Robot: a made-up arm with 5 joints.
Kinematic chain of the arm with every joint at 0, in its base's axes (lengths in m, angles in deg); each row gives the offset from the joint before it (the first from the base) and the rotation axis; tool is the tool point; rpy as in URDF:
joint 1: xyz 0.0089 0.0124 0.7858 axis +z
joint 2: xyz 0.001 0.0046 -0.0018 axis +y
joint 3: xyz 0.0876 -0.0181 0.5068 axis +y
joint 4: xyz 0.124 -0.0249 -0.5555 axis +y
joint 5: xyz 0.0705 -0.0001 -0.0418 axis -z
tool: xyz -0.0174 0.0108 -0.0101 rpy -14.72 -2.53 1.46
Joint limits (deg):
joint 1: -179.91..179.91
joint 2: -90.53..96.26
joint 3: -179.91..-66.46
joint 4: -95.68..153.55
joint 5: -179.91..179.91
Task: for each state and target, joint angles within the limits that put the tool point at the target. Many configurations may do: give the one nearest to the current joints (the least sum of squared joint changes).
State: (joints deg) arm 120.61 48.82 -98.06 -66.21 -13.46
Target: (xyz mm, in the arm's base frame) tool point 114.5 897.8 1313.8
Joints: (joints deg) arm 85.28 31.65 -116.45 -62.51 -14.34
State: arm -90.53 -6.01 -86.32 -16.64 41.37
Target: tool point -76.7 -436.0 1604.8
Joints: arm -98.43 -18.53 -82.79 -18.64 41.16
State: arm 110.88 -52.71 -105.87 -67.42 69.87
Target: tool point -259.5 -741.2 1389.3
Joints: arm 69.07 -80.71 -113.58 -71.32 70.56
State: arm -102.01 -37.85 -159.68 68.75 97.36
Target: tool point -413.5 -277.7 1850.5
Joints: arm -142.61 13.17 -154.37 55.72 110.55
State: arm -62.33 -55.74 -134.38 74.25 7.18
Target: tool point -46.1 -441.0 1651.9
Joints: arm -93.65 -16.30 -100.77 78.13 5.80
